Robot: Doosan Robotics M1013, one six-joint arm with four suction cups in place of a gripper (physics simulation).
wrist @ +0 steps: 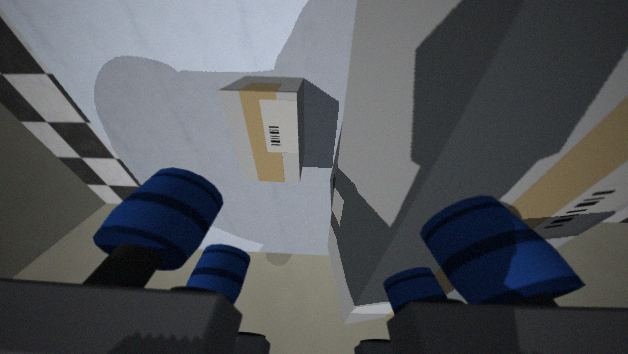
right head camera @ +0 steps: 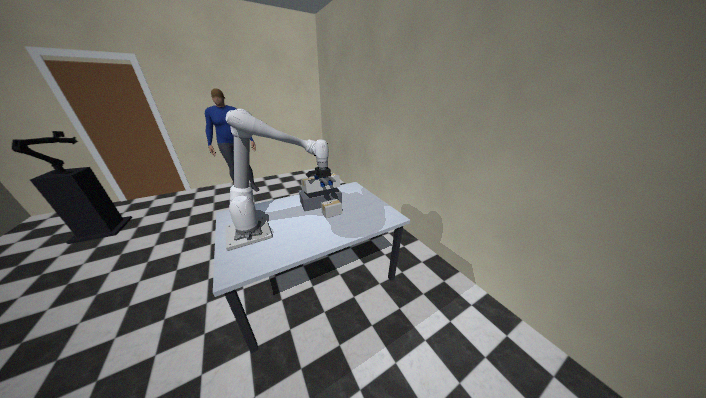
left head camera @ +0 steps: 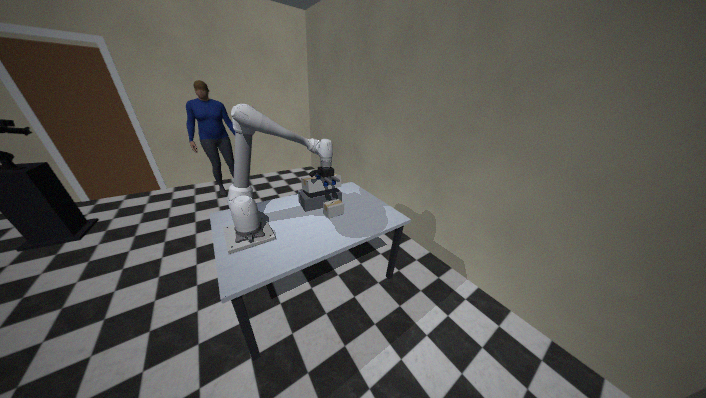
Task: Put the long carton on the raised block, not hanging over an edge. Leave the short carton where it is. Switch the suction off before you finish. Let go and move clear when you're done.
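Where they show: hand, tool point: (wrist: pixel 316 235); arm's base, link origin: (right head camera: pixel 248 230) (left head camera: pixel 249 232).
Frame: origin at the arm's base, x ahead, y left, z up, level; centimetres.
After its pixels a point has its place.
The long carton (left head camera: pixel 312 185) @[x 52.1, y 12.3, z 22.8 cm] (right head camera: pixel 311 186) @[x 53.1, y 12.3, z 22.0 cm] (wrist: pixel 575 165) @[x 55.8, y 19.9, z 25.7 cm], pale with a tan tape stripe, is held at my suction tool (left head camera: pixel 327 183) (right head camera: pixel 326 183) (wrist: pixel 322 257). In the wrist view its taped face lies at the two right blue cups; the two left cups stand beside it. The carton looks about level, right over the dark grey raised block (left head camera: pixel 311 201) @[x 51.5, y 14.9, z 6.4 cm] (right head camera: pixel 312 201) @[x 53.2, y 14.8, z 6.0 cm]. I cannot tell whether its underside touches the block, and the far edges are hidden. The short carton (left head camera: pixel 333 209) @[x 64.4, y -3.1, z 5.2 cm] (right head camera: pixel 331 209) @[x 65.0, y -3.1, z 4.9 cm] (wrist: pixel 277 115) @[x 62.2, y 4.2, z 7.8 cm] stands on the table in front of the block, apart from the tool.
The white table (left head camera: pixel 300 240) @[x 30.8, y -21.0, z -2.6 cm] (right head camera: pixel 295 242) @[x 30.3, y -24.4, z -2.6 cm] carries the arm's base plate (left head camera: pixel 267 238) @[x 10.3, y -11.8, z -0.5 cm] (right head camera: pixel 265 236) @[x 11.2, y -11.7, z -0.5 cm] at its left. A wall (left head camera: pixel 500 150) (right head camera: pixel 500 150) rises at the right. A person in blue (left head camera: pixel 209 120) (right head camera: pixel 218 122) stands behind the table. A black pedestal (left head camera: pixel 42 205) (right head camera: pixel 80 202) stands far left.
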